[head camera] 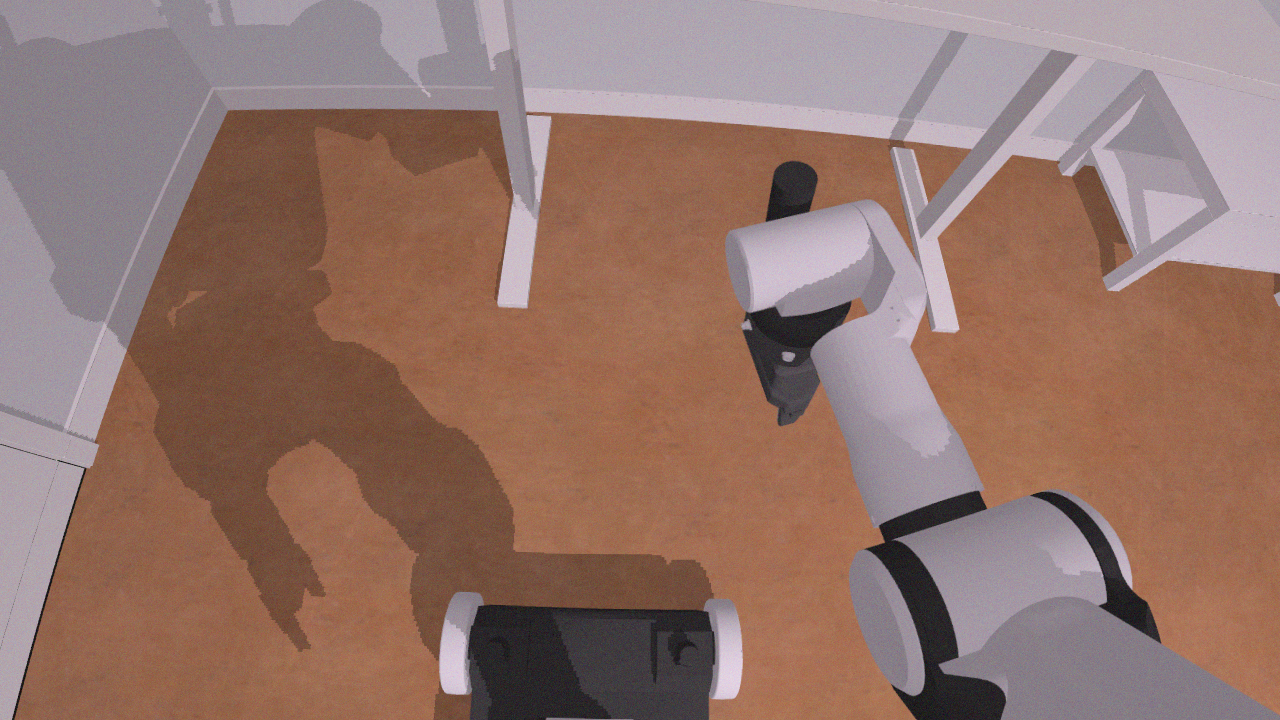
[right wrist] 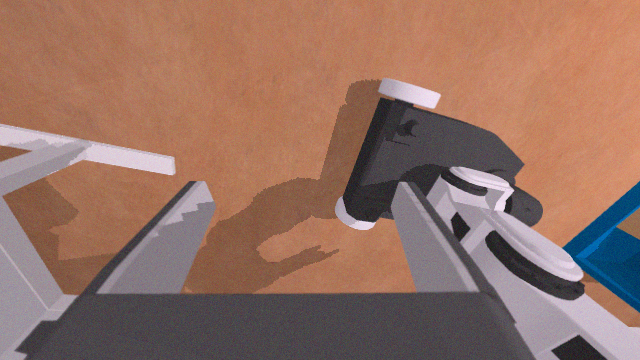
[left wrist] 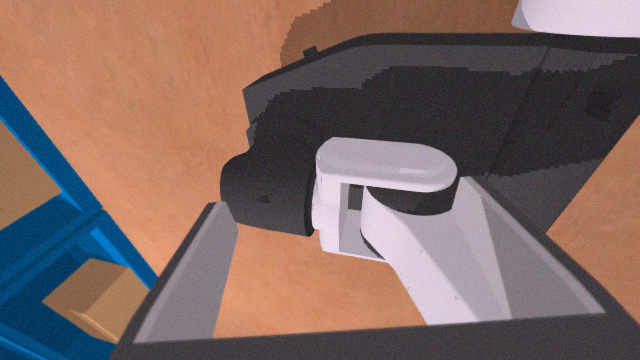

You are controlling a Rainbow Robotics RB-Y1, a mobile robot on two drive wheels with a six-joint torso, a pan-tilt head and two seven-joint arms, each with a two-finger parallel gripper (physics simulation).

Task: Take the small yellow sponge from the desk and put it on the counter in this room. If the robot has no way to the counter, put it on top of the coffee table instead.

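Pixels of known places: left gripper, fingertip midpoint: (left wrist: 340, 205); right gripper, fingertip midpoint: (head camera: 771, 379) (right wrist: 303, 194); robot's base, origin of the base link: (head camera: 593, 642) (right wrist: 371, 151).
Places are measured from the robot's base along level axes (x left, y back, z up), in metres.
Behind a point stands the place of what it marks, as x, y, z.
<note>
The small yellow sponge does not show in any view. In the head view, part of the white desk (head camera: 1118, 26) @(-0.717, -0.842, 0.951) shows at the top right, with its legs and feet below; one white foot also shows at the left of the right wrist view (right wrist: 132, 159). The counter does not show. Part of the white coffee table (head camera: 1239, 161) @(-1.829, -1.219, 0.451) shows at the right edge. My right gripper (head camera: 786, 413) (right wrist: 303, 194) @(-0.201, -0.355, 0.737) hangs in front of the desk, open, with empty space between its fingers. My left gripper (left wrist: 340, 205) @(0.219, 0.301, 0.530) is open above the floor beside my base, holding nothing.
A blue rack (left wrist: 50, 157) @(-0.208, 1.570, 0.041) (right wrist: 605, 225) @(0.098, 1.573, 0.053) with cardboard boxes (left wrist: 107, 297) @(-0.964, 1.580, 0.241) stands at the left of the left wrist view. My base (head camera: 590, 662) @(0.003, 0.019, 0.192) (left wrist: 425, 115) @(0.117, 0.210, 0.169) (right wrist: 450, 142) @(-0.154, 0.196, 0.169) is on the brown floor. Grey walls (head camera: 680, 53) @(-0.182, -1.585, 0.250) stand behind the desk and at the left.
</note>
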